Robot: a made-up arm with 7 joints. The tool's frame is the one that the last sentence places.
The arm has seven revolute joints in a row. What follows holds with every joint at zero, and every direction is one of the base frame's.
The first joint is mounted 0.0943 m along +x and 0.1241 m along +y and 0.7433 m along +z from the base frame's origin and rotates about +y.
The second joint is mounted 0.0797 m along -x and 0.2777 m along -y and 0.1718 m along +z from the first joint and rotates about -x.
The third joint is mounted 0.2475 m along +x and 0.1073 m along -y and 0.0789 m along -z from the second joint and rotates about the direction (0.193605, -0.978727, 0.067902).
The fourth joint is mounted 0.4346 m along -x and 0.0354 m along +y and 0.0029 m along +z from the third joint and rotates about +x.
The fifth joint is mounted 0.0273 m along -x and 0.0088 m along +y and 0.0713 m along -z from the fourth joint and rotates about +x.
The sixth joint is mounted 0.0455 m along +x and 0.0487 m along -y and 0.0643 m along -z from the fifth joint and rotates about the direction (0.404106, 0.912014, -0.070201).
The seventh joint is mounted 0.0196 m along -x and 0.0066 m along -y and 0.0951 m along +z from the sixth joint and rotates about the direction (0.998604, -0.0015, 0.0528).
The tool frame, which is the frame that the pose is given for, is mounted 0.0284 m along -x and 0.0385 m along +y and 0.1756 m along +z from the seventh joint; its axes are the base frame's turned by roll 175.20, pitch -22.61 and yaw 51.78 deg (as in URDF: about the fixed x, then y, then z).
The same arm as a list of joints. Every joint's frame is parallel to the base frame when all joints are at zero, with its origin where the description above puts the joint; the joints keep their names.
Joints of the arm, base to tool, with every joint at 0 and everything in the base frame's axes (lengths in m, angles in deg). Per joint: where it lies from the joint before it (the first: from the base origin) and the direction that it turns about. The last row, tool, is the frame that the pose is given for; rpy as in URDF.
joint 1: offset 0.0943 0.1241 0.7433 axis +y
joint 2: offset -0.0797 -0.2777 0.1718 axis -x
joint 3: offset 0.2475 -0.1073 -0.0789 axis 0.193605 -0.978727 0.067902
joint 4: offset -0.4346 0.0354 0.0029 axis +x
joint 5: offset -0.0273 0.0088 -0.0713 axis +x
joint 6: offset 0.0455 -0.0487 -0.0643 axis 0.404106 0.912014 -0.070201
joint 7: offset -0.0196 -0.0066 0.0951 axis 0.998604 -0.0015 0.0528
tool: offset -0.0284 0.0385 0.1756 rpy 175.2 -22.61 51.78

